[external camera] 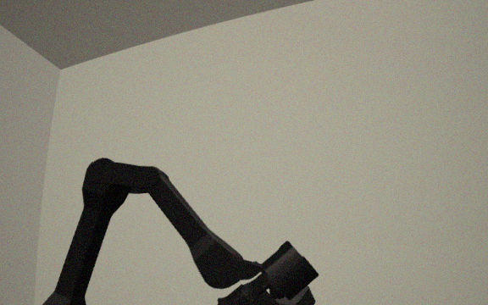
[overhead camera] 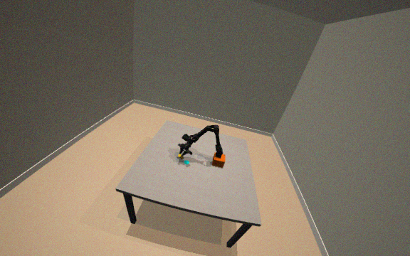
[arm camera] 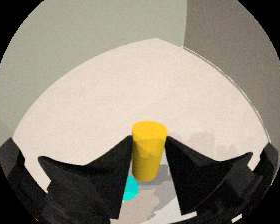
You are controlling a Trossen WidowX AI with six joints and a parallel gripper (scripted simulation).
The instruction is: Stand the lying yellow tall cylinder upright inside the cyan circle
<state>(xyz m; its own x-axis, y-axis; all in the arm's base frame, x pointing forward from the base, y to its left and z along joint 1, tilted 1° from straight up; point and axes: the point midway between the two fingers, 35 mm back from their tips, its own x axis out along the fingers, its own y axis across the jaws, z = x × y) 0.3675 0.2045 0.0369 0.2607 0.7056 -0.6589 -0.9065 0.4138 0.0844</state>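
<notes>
The cyan circle lies 70 mm behind my gripper tip, 40 mm to the right of it and 100 mm below it. From my gripper tip the other things lie so: yellow tall cylinder 10 mm behind, 10 mm to the right, 20 mm below.
</notes>
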